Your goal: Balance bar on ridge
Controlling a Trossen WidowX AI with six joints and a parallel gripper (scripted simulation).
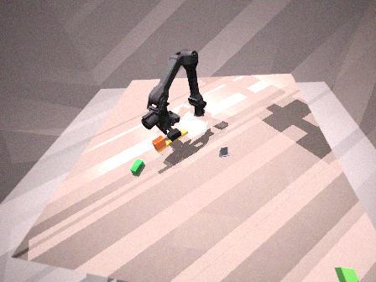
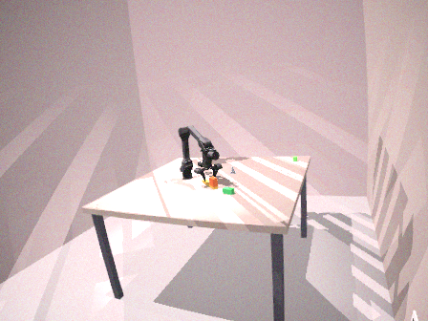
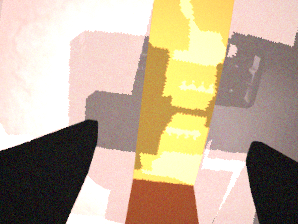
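The grey piece lies 6 cm ahead of my gripper tip, 29 cm to the left of it and 3 cm below it.
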